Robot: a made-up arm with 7 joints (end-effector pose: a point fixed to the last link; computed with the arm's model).
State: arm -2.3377 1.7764 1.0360 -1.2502 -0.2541 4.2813 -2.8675
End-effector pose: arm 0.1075 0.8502 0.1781 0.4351 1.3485 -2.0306
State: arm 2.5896 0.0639 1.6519 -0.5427 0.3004 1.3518 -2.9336
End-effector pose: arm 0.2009 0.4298 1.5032 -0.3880 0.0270 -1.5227
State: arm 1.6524 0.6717 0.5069 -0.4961 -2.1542 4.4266 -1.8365
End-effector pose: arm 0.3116 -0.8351 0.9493 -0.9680 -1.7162 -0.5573
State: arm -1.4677 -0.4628 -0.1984 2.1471 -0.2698 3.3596 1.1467
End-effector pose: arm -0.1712 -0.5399 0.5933 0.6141 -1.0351 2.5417
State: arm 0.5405 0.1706 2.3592 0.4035 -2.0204 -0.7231 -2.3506
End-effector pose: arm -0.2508 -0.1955 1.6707 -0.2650 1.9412 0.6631
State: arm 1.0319 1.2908 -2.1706 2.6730 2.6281 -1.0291 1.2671
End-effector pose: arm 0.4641 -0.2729 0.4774 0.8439 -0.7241 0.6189
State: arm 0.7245 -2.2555 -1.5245 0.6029 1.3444 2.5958 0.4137
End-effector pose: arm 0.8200 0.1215 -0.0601 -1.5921 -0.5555 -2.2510
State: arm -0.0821 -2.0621 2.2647 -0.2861 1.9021 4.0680 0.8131
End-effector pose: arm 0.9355 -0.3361 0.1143 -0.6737 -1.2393 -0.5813
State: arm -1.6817 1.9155 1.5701 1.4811 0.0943 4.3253 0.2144
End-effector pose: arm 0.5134 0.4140 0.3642 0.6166 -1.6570 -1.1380
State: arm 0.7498 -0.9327 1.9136 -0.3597 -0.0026 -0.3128 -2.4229
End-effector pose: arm 0.9290 0.5202 1.1011 0.6284 -1.3789 -1.8122
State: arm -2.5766 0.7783 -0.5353 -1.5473 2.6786 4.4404 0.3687
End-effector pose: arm 0.6690 -0.0345 0.5961 0.5531 -0.7780 -1.9450
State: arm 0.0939 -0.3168 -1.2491 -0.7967 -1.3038 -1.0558 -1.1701
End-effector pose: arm 0.0147 0.3814 1.3968 1.5970 -1.2525 0.4249
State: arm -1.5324 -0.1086 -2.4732 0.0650 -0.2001 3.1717 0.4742
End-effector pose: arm -0.0329 -0.0884 1.4672 1.1830 1.1494 -0.4034
